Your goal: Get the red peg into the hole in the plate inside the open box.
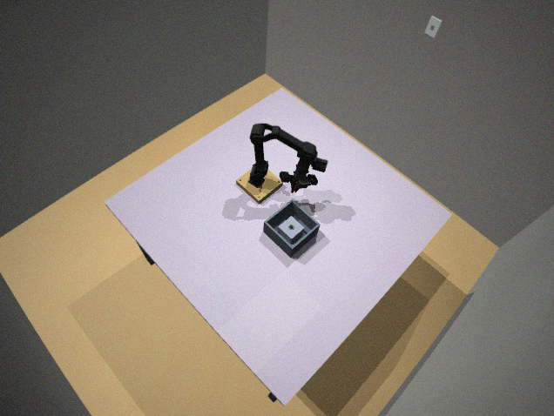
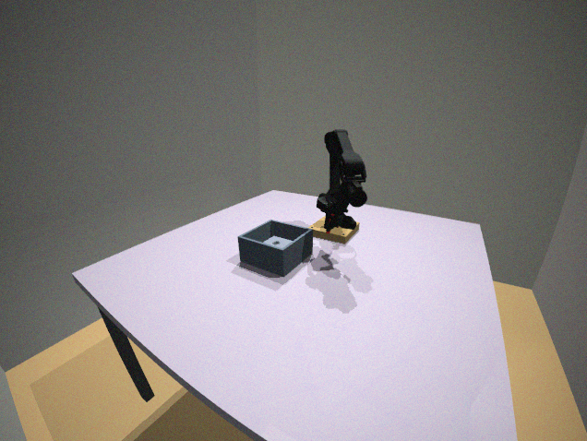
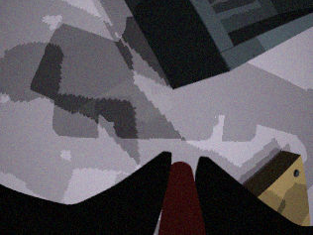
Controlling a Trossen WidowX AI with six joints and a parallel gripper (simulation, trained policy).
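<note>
My gripper tip is now 10 cm short of the grey plate, 15 cm to the left of it and 5 cm above it. Round my gripper tip: dark grey box 10 cm ahead, 15 cm to the right, 7 cm below; red peg 1 cm to the left, 2 cm above.
</note>
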